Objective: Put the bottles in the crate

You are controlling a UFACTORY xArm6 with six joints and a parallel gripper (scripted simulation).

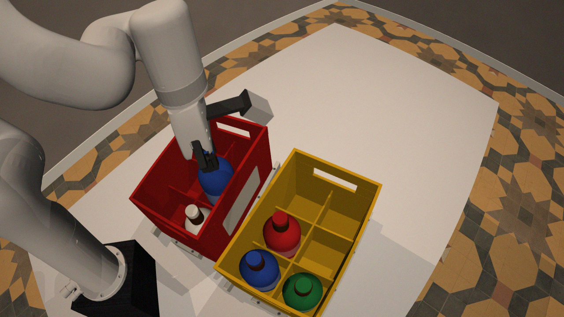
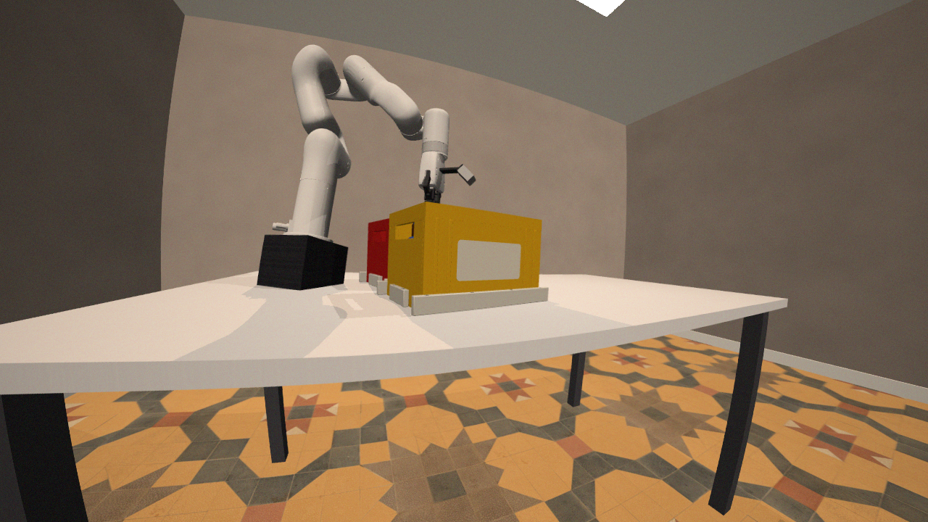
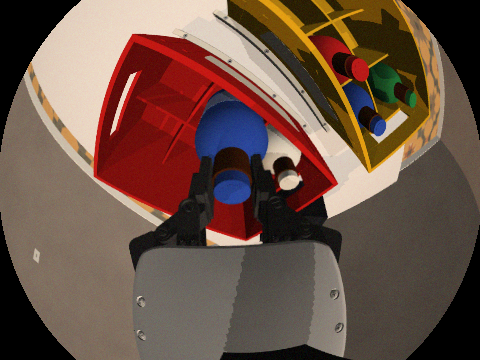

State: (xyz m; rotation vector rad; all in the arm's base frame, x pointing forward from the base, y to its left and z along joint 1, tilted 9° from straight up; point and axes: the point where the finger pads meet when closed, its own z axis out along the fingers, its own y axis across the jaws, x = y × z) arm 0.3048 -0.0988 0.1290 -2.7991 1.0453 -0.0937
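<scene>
The red crate is 1 cm behind my hand, 4 cm to the left of it and 13 cm below it. Round my hand: yellow crate 1 cm behind, 20 cm to the right, 13 cm below; then white bottle 9 cm behind, 2 cm to the right, 13 cm below; then red bottle 1 cm behind, 16 cm to the right, 13 cm below.
</scene>
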